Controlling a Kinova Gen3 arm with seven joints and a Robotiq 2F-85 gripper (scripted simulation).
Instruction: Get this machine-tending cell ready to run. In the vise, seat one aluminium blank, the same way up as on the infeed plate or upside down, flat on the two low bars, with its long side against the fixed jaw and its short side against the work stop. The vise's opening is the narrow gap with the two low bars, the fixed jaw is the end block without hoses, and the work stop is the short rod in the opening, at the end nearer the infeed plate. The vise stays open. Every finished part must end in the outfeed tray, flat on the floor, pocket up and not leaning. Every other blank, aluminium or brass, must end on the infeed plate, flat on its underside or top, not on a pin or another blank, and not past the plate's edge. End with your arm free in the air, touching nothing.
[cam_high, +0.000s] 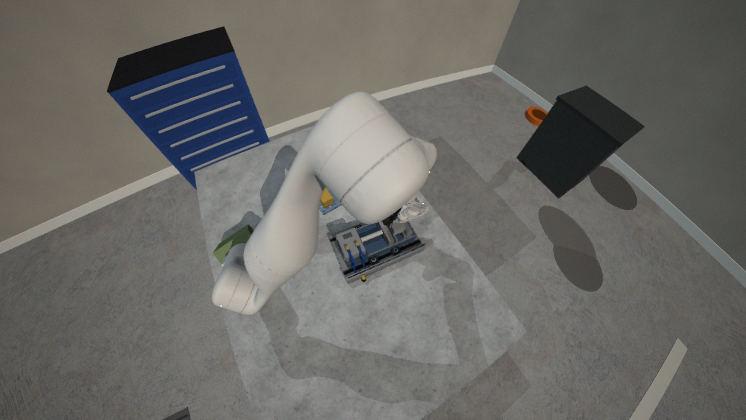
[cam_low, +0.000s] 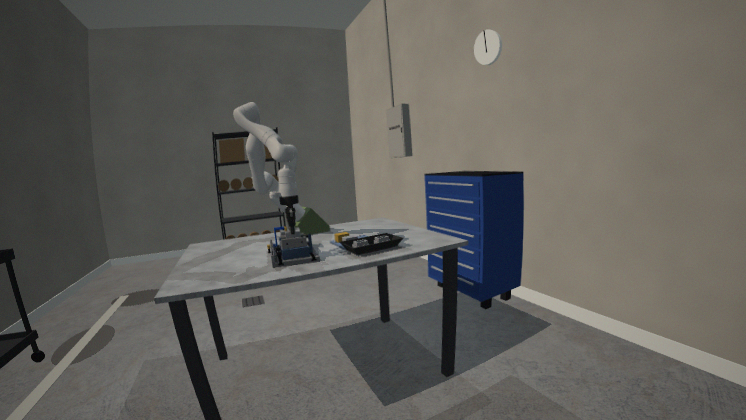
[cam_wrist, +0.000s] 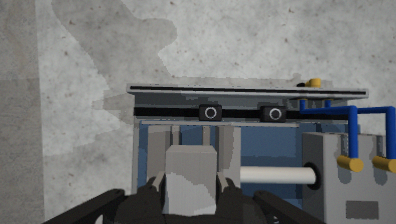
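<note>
My gripper is now 8 cm past the white rod, 4 cm above it and 2 cm to the right of it. Also, from my hand: brass blank 28 cm to the left, 11 cm behind, 10 cm below; vise 8 cm below, 7 cm behind, 2 cm to the left.
</note>
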